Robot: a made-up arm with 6 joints.
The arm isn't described. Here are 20 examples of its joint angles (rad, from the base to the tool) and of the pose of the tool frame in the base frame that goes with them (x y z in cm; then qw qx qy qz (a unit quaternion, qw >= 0)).
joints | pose
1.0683 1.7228 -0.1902 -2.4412 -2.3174 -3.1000 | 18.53 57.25 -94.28 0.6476 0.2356 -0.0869 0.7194
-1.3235 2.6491 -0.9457 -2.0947 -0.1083 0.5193 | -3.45 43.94 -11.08 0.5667 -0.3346 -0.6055 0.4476
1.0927 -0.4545 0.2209 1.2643 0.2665 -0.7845 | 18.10 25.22 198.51 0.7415 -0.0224 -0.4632 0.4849
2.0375 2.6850 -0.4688 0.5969 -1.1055 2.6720 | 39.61 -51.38 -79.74 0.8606 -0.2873 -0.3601 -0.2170
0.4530 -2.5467 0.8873 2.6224 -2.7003 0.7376 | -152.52 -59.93 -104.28 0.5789 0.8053 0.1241 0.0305
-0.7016 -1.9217 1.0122 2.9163 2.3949 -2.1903 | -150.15 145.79 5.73 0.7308 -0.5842 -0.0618 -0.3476
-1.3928 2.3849 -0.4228 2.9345 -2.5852 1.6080 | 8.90 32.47 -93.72 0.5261 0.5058 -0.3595 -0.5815
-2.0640 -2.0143 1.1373 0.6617 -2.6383 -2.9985 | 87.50 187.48 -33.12 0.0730 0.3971 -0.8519 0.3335
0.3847 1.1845 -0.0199 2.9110 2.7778 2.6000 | 125.60 66.42 -39.13 0.3733 0.2008 -0.8734 0.2399
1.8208 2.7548 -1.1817 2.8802 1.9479 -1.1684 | -3.97 -42.31 0.42 0.3742 -0.3638 -0.7935 0.3130
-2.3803 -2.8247 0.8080 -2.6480 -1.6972 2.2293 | 105.97 82.96 -124.30 0.2505 0.6403 -0.2865 -0.6672
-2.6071 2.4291 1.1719 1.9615 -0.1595 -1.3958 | -97.55 -64.31 -158.69 0.3018 0.4645 0.4088 -0.7253
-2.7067 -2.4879 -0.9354 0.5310 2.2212 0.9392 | 58.28 41.16 48.94 0.4122 0.8551 0.1016 -0.2977
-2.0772 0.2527 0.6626 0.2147 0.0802 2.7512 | -74.13 -103.80 172.75 0.1645 0.5160 -0.8180 0.1937
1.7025 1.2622 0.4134 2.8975 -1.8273 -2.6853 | -37.52 173.71 -25.51 0.7328 0.2090 -0.4103 0.5011
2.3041 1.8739 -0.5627 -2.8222 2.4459 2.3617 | -20.07 1.25 -77.09 0.0377 0.7139 0.1574 0.6813
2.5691 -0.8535 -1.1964 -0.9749 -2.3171 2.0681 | -12.12 17.71 44.00 0.8060 0.1126 0.0180 -0.5808
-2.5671 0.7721 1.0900 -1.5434 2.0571 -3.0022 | -154.58 -99.58 119.48 0.4785 -0.4695 -0.4502 0.5899
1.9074 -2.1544 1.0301 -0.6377 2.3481 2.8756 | 77.17 -184.49 -31.81 0.3641 0.6693 0.6454 -0.0539
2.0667 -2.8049 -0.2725 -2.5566 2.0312 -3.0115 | 46.77 -112.42 -7.72 0.6807 0.2566 -0.0045 0.6861
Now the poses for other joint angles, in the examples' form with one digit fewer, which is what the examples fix.
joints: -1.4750 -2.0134 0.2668 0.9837 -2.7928 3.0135
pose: -25.2 175.9 53.0 0.466 -0.422 0.764 -0.145
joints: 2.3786 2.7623 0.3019 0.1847 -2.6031 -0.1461
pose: 42.4 -20.4 -147.8 0.256 0.584 -0.071 0.767
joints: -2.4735 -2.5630 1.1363 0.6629 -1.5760 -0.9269
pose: 108.3 100.3 -132.6 0.309 -0.613 -0.701 -0.194
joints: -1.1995 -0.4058 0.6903 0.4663 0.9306 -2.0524
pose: -11.4 -7.2 221.9 0.776 0.014 -0.548 0.313
